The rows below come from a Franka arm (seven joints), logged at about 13 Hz.
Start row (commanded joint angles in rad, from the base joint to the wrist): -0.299 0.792 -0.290 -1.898 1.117 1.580 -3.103
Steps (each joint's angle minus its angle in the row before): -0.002 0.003 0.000 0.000 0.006 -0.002 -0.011; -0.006 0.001 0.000 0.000 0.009 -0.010 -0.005; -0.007 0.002 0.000 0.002 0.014 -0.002 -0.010; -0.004 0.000 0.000 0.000 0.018 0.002 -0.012; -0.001 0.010 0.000 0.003 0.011 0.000 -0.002; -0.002 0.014 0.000 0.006 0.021 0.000 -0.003; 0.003 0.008 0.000 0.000 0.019 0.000 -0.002; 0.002 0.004 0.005 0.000 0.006 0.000 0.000; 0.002 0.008 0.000 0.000 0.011 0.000 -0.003; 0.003 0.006 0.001 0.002 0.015 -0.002 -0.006; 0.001 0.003 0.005 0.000 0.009 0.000 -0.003; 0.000 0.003 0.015 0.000 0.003 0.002 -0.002; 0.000 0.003 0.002 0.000 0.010 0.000 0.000
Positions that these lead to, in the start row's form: -0.301 0.795 -0.290 -1.898 1.123 1.578 -3.114; -0.307 0.796 -0.290 -1.898 1.132 1.568 -3.119; -0.314 0.798 -0.290 -1.896 1.146 1.566 -3.129; -0.318 0.798 -0.290 -1.896 1.164 1.568 -3.141; -0.319 0.808 -0.290 -1.893 1.175 1.568 -3.143; -0.321 0.822 -0.290 -1.887 1.196 1.568 -3.146; -0.318 0.830 -0.290 -1.887 1.215 1.568 -3.148; -0.316 0.834 -0.285 -1.887 1.221 1.568 -3.148; -0.314 0.842 -0.285 -1.887 1.232 1.568 -3.151; -0.311 0.848 -0.284 -1.885 1.247 1.566 -3.157; -0.310 0.851 -0.279 -1.885 1.256 1.566 -3.160; -0.310 0.854 -0.264 -1.885 1.259 1.568 -3.162; -0.310 0.857 -0.262 -1.885 1.269 1.568 -3.162
